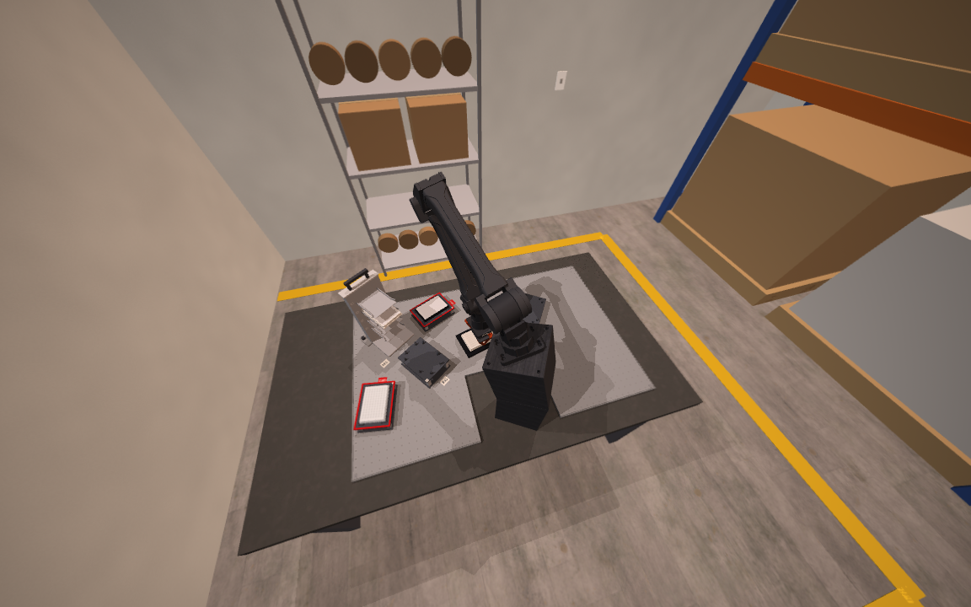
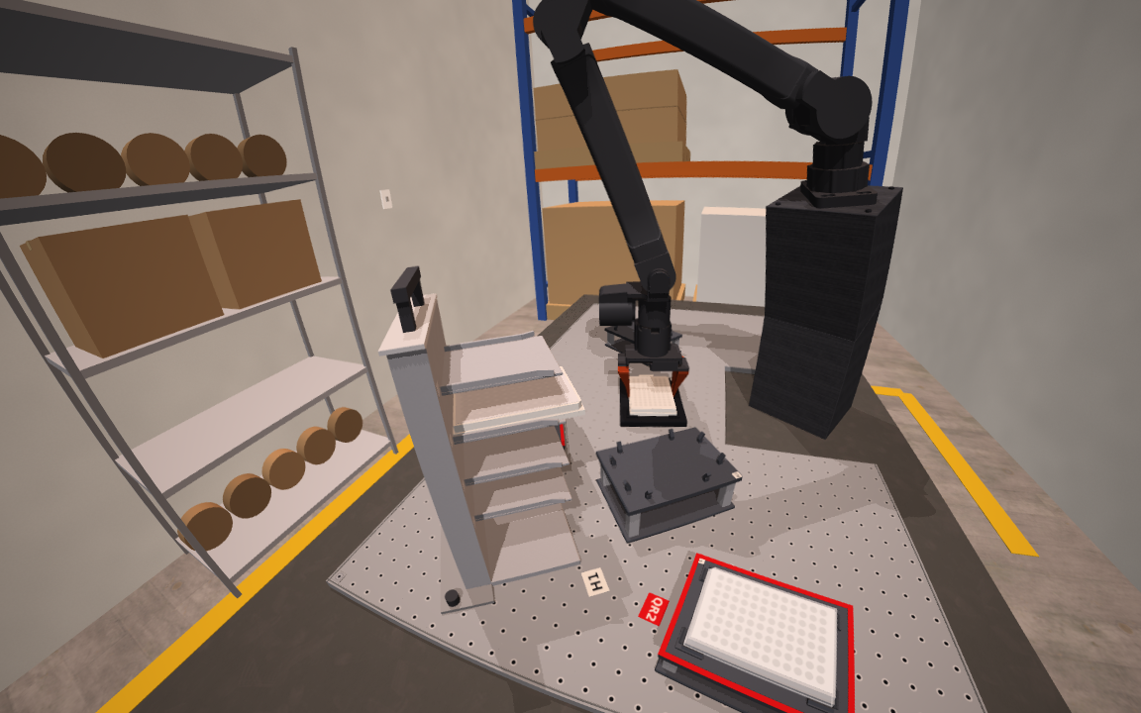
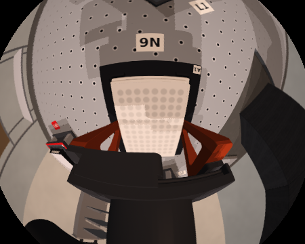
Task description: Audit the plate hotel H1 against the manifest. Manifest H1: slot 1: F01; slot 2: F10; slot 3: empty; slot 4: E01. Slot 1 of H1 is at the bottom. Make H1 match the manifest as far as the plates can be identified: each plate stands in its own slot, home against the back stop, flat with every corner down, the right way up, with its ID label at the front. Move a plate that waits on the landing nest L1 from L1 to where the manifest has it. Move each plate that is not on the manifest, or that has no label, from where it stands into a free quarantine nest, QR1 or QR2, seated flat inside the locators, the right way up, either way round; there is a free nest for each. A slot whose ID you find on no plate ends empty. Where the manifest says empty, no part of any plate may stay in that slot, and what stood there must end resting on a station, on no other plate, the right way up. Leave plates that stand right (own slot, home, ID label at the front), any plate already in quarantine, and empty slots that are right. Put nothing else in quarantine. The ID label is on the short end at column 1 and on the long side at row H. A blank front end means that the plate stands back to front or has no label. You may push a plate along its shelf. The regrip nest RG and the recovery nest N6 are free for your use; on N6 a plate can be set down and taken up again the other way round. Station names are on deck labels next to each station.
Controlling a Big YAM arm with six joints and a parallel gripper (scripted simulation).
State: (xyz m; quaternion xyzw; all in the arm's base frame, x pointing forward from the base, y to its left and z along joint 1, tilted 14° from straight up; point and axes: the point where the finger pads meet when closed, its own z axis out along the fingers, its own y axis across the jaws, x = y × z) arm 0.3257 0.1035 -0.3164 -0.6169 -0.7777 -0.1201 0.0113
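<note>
Right now the flat black nest is 2 cm below my hand. Also, from my hand: L1 label: 2 cm behind, 19 cm to the right, 2 cm below; then N6 deck label: 3 cm ahead, 10 cm to the right, 2 cm below; then dark regrip nest: 6 cm behind, 24 cm to the left, 3 cm above.
</note>
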